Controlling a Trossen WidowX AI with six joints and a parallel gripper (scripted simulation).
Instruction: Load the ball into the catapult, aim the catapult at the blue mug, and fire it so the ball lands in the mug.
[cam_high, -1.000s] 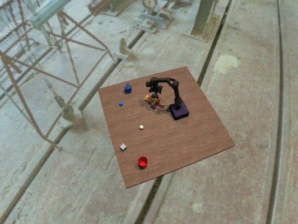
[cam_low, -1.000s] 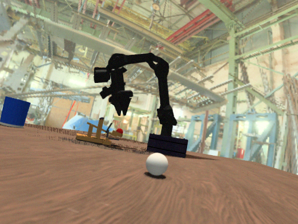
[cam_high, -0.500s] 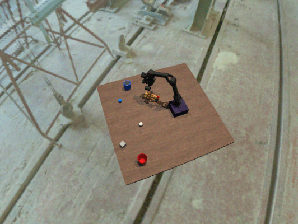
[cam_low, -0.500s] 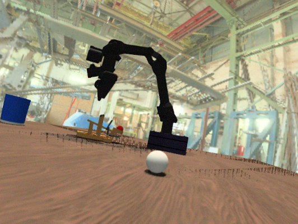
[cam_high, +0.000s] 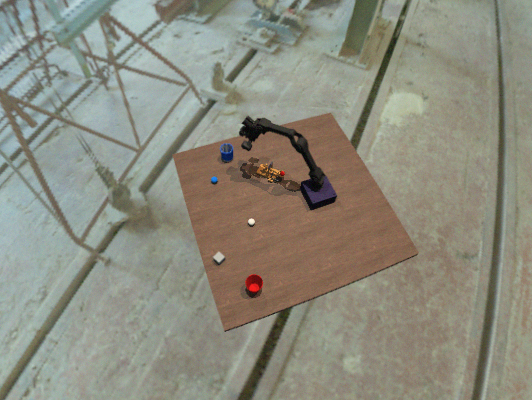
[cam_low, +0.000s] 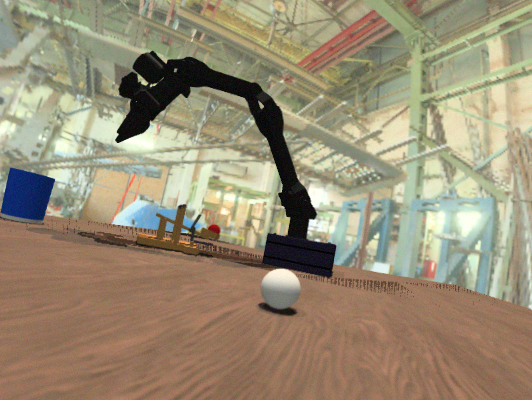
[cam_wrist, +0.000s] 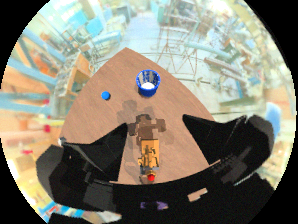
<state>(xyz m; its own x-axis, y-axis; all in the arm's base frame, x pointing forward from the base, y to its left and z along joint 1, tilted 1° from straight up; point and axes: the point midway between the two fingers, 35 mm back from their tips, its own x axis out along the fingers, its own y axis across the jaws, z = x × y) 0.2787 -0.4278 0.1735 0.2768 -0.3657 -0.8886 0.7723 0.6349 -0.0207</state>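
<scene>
My gripper tip is now 230 mm to the right of the small red ball, 160 mm above it and 150 mm past it. Round my gripper tip: catapult: 190 mm to the left, 170 mm below, 100 mm behind; blue ball: 260 mm ahead, 200 mm below, 20 mm to the left; blue mug: 190 mm below, 120 mm to the right, 90 mm ahead.
</scene>
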